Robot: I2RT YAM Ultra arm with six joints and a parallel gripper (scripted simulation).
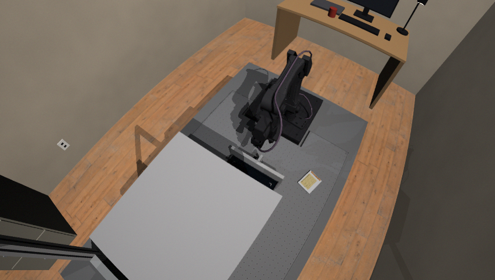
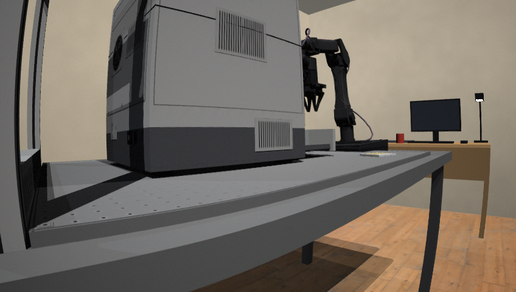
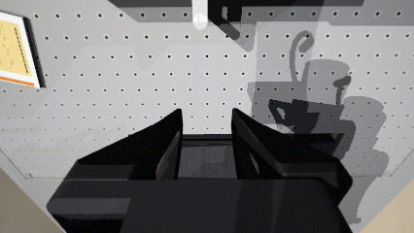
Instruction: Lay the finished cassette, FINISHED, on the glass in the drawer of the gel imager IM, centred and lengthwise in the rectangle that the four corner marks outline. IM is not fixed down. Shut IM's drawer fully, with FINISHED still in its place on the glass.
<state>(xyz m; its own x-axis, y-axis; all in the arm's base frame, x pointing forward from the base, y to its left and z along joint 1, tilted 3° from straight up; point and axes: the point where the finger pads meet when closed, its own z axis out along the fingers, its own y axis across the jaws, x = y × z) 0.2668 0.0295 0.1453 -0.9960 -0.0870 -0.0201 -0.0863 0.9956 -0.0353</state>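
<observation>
My gripper is now 260 mm to the right of the finished cassette, 160 mm above it and 30 mm past it. From my hand the other things lie so: drawer 200 mm ahead, 110 mm below, 20 mm to the left.
</observation>
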